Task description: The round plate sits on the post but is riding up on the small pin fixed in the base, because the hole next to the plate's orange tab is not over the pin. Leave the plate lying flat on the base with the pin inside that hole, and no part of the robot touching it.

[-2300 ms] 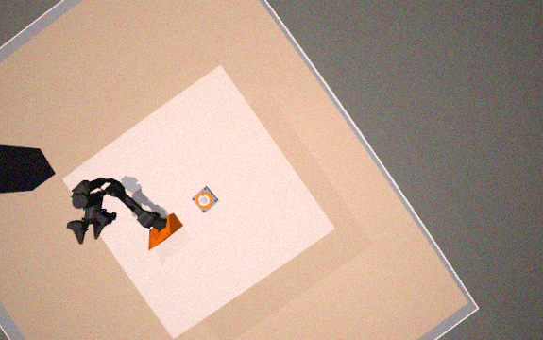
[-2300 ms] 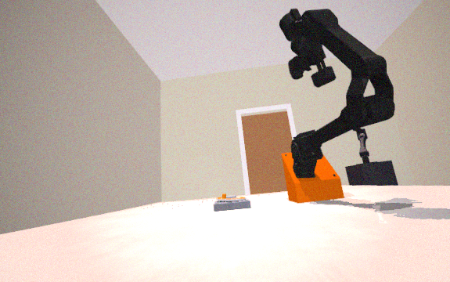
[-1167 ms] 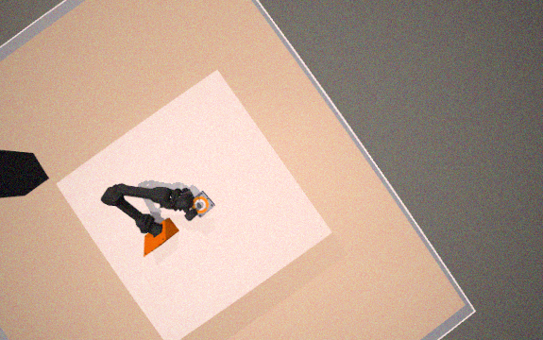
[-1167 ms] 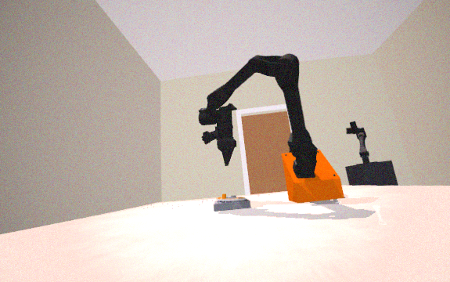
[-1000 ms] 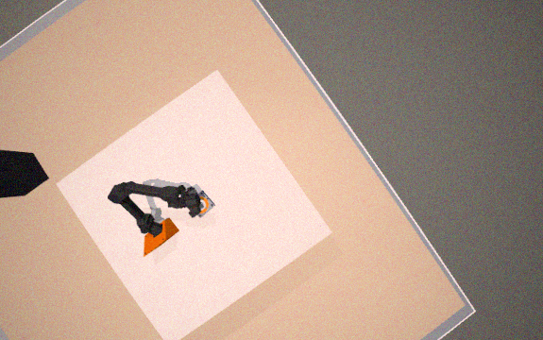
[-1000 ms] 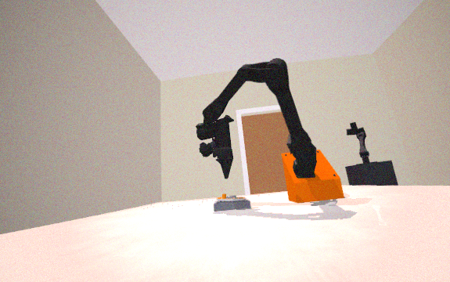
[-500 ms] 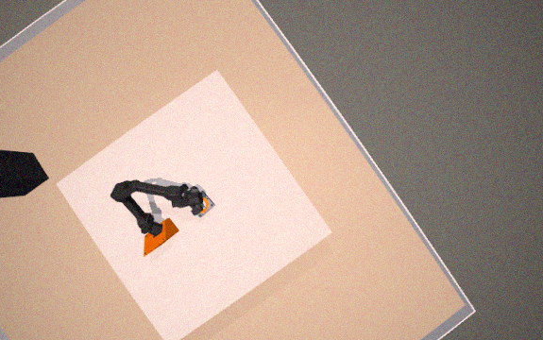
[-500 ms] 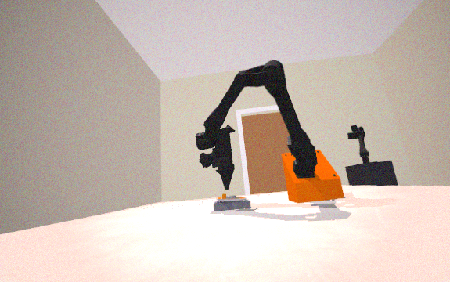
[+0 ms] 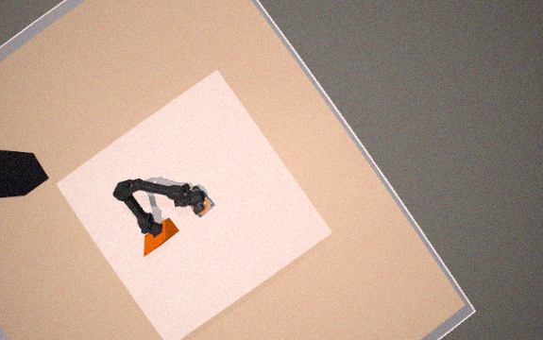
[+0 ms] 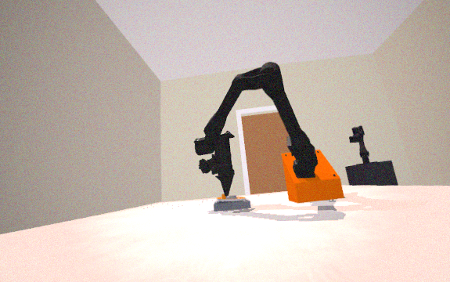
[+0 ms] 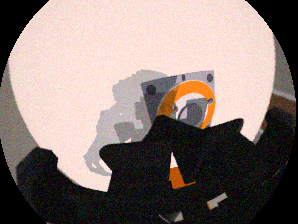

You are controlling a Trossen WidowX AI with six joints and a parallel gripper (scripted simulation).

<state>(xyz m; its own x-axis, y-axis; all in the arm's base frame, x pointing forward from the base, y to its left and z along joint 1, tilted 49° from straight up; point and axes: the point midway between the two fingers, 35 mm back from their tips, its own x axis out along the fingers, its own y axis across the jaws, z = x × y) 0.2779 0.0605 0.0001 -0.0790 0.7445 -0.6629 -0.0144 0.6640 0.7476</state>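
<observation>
Right now my gripper tip is 50 mm to the left of the base, 20 mm above it and 10 mm past it.
</observation>
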